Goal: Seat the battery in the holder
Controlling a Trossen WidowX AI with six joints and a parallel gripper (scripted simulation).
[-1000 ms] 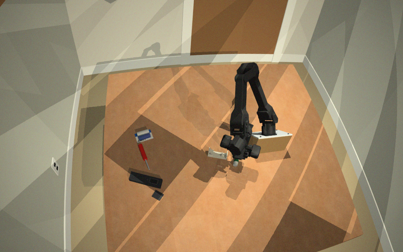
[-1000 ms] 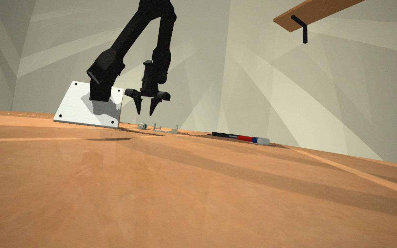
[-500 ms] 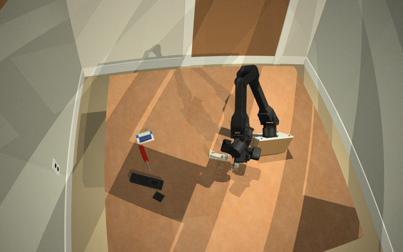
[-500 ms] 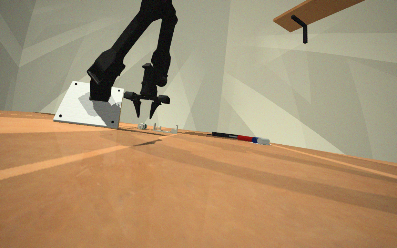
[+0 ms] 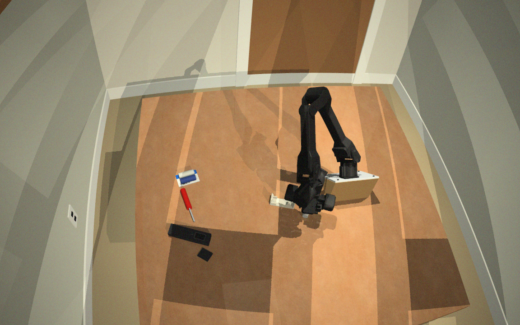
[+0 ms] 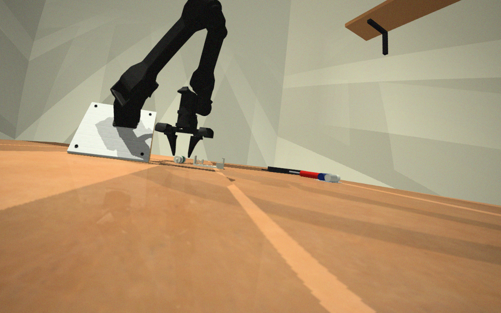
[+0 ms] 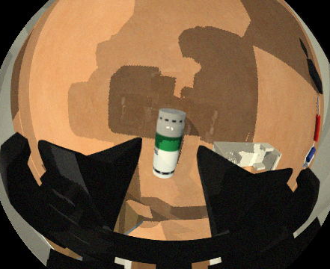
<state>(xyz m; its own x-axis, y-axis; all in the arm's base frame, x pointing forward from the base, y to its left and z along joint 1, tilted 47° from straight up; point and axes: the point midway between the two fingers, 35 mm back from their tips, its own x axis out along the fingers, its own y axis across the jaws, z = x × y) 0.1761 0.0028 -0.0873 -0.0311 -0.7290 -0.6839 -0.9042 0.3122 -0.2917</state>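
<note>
Now: gripper tip 10 mm above the battery. From my gripper tip the other things lie so: red-handled screwdriver: 450 mm ahead, 70 mm to the right, 10 mm below; small black square: 410 mm ahead, 130 mm to the left, 20 mm below; black remote: 450 mm ahead, 50 mm to the left, 10 mm below.
</note>
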